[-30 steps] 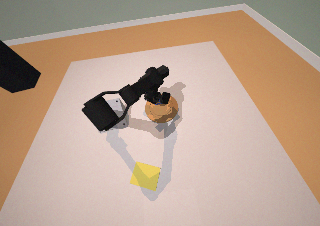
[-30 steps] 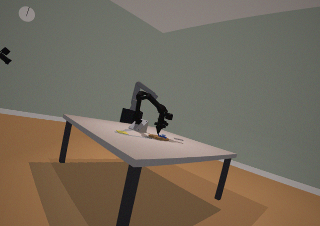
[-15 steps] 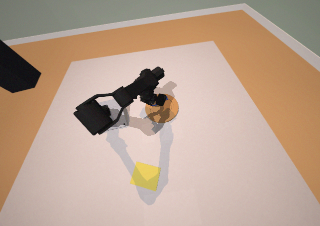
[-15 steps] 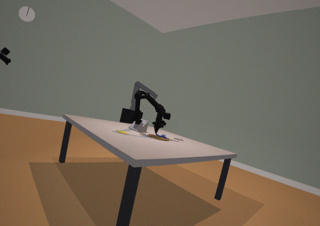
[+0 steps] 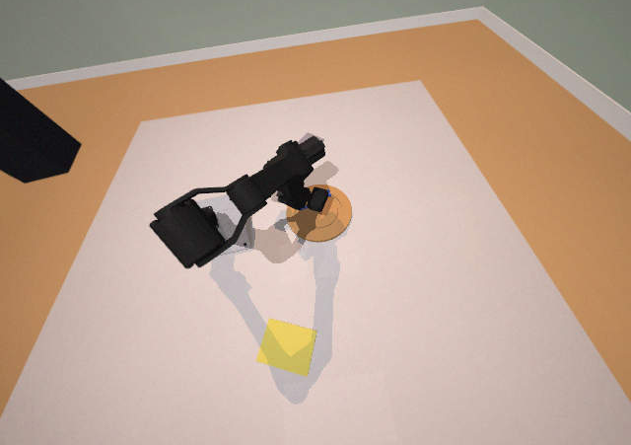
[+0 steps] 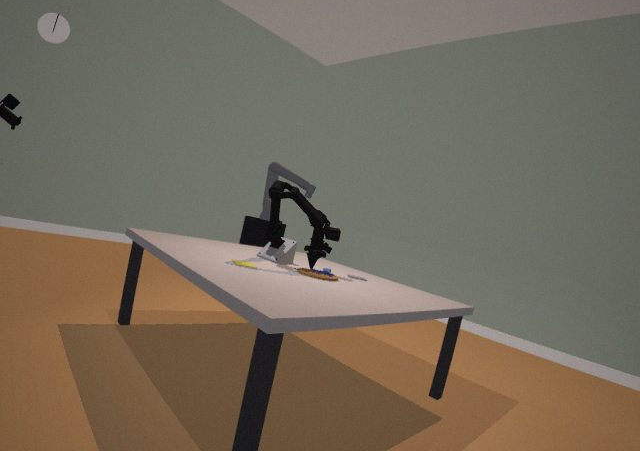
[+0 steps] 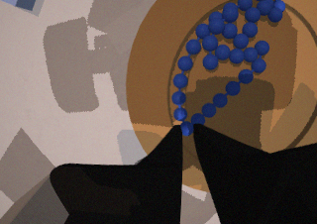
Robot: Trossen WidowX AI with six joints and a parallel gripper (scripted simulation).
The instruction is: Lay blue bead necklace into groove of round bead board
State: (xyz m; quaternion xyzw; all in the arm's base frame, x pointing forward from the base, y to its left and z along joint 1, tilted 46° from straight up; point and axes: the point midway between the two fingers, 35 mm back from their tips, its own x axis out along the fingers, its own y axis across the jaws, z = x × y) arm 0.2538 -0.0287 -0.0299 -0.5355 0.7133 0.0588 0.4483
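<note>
Now: the round bead board 60 mm ahead of my gripper tip, 20 mm to the right of it and 10 mm below it. From my gripper tip the other things lie so: yellow square patch: 100 mm behind, 340 mm to the right, 20 mm below; then flat grey tile: 100 mm ahead, 290 mm to the left, 20 mm below; then light blue cube: 30 mm behind, 180 mm to the left, 10 mm below.
</note>
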